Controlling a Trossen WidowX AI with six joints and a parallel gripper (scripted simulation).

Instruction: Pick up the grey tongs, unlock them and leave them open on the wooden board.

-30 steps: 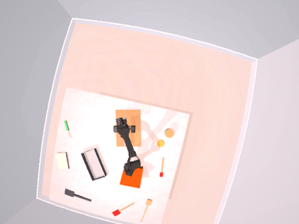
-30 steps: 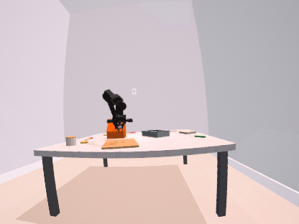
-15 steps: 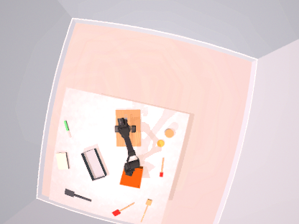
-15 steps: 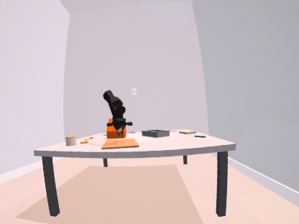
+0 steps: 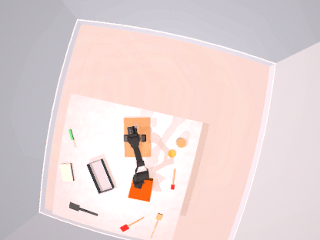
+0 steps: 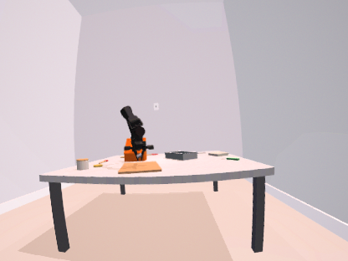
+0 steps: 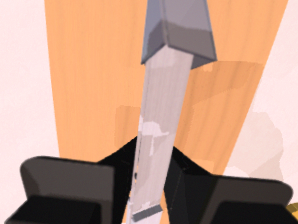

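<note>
Now: gripper tip 40 mm above the wooden board and 10 mm to the right of it. Round my gripper tip: roasting tin: 460 mm to the left, 240 mm ahead, 20 mm below; red spatula: 890 mm to the left, 150 mm behind, 40 mm below; cream block: 590 mm ahead, 550 mm to the left, 30 mm below.
</note>
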